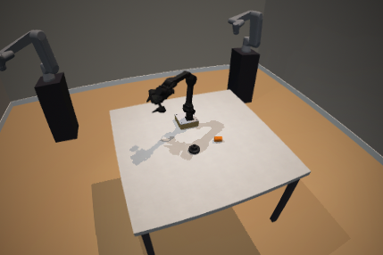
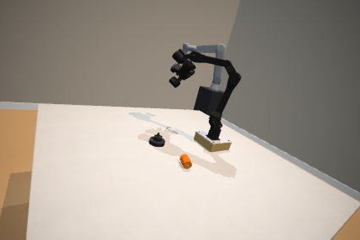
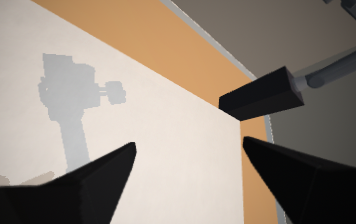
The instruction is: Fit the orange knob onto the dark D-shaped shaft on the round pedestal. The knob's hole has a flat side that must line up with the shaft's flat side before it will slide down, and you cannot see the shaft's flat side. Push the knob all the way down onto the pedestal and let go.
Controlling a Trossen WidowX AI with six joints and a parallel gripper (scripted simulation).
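The orange knob lies 18 cm ahead of my gripper tip, 49 cm to the left of it and 27 cm below it. From my gripper tip the other things lie so: dark shaft 23 cm ahead, 27 cm to the left, 26 cm below.
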